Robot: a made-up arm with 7 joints. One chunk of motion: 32 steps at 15 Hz.
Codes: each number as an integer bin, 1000 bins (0 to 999) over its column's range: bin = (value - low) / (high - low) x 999, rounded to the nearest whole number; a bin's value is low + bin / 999 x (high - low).
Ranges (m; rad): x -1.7..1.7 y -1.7..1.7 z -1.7..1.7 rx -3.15..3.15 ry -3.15..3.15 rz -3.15..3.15
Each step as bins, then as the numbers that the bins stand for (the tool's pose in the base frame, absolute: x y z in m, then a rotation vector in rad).
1 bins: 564 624 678 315 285 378
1 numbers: 0.2195 0.4237 0.6075 -1.1635 -1.3527 -0.7662
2 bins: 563 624 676 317 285 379
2 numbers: 0.2161 0.4237 0.6007 -1.1509 -1.3527 -0.7599
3 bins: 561 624 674 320 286 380
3 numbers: 0.2093 0.4237 0.5939 -1.1320 -1.3464 -0.7536
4 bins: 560 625 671 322 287 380
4 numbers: 0.2059 0.4271 0.5837 -1.1194 -1.3401 -0.7536
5 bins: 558 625 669 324 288 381
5 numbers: 0.1991 0.4271 0.5769 -1.1068 -1.3338 -0.7473
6 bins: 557 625 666 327 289 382
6 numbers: 0.1957 0.4271 0.5667 -1.0878 -1.3275 -0.7410
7 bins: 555 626 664 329 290 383
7 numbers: 0.1889 0.4305 0.5599 -1.0752 -1.3212 -0.7347
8 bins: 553 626 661 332 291 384
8 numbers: 0.1821 0.4305 0.5496 -1.0563 -1.3149 -0.7284
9 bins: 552 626 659 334 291 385
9 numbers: 0.1787 0.4305 0.5428 -1.0437 -1.3149 -0.7221
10 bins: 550 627 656 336 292 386
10 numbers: 0.1719 0.4339 0.5326 -1.0311 -1.3086 -0.7158
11 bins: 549 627 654 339 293 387
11 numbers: 0.1685 0.4339 0.5258 -1.0122 -1.3023 -0.7095
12 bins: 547 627 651 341 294 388
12 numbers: 0.1617 0.4339 0.5156 -0.9995 -1.2959 -0.7032
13 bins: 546 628 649 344 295 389
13 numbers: 0.1583 0.4373 0.5088 -0.9806 -1.2896 -0.6968
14 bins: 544 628 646 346 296 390
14 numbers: 0.1515 0.4373 0.4986 -0.9680 -1.2833 -0.6905
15 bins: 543 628 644 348 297 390
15 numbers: 0.1480 0.4373 0.4918 -0.9554 -1.2770 -0.6905
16 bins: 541 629 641 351 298 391
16 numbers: 0.1412 0.4407 0.4816 -0.9365 -1.2707 -0.6842
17 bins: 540 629 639 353 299 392
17 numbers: 0.1378 0.4407 0.4748 -0.9239 -1.2644 -0.6779
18 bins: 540 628 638 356 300 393
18 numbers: 0.1378 0.4373 0.4714 -0.9050 -1.2581 -0.6716
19 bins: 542 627 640 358 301 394
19 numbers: 0.1446 0.4339 0.4782 -0.8923 -1.2518 -0.6653
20 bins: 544 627 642 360 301 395
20 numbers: 0.1515 0.4339 0.4850 -0.8797 -1.2518 -0.6590
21 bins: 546 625 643 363 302 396
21 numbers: 0.1583 0.4271 0.4884 -0.8608 -1.2455 -0.6527
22 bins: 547 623 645 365 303 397
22 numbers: 0.1617 0.4203 0.4952 -0.8482 -1.2392 -0.6464
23 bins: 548 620 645 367 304 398
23 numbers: 0.1651 0.4101 0.4952 -0.8356 -1.2329 -0.6401
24 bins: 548 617 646 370 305 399
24 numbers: 0.1651 0.3999 0.4986 -0.8167 -1.2266 -0.6338
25 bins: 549 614 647 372 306 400
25 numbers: 0.1685 0.3897 0.5020 -0.8041 -1.2203 -0.6275
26 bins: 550 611 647 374 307 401
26 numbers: 0.1719 0.3795 0.5020 -0.7914 -1.2140 -0.6212
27 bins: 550 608 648 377 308 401
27 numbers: 0.1719 0.3693 0.5054 -0.7725 -1.2077 -0.6212
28 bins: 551 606 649 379 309 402
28 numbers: 0.1753 0.3625 0.5088 -0.7599 -1.2014 -0.6149
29 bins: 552 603 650 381 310 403
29 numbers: 0.1787 0.3523 0.5122 -0.7473 -1.1950 -0.6086
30 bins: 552 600 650 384 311 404
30 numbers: 0.1787 0.3420 0.5122 -0.7284 -1.1887 -0.6023
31 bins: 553 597 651 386 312 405
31 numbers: 0.1821 0.3318 0.5156 -0.7158 -1.1824 -0.5959
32 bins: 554 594 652 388 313 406
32 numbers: 0.1855 0.3216 0.5190 -0.7032 -1.1761 -0.5896
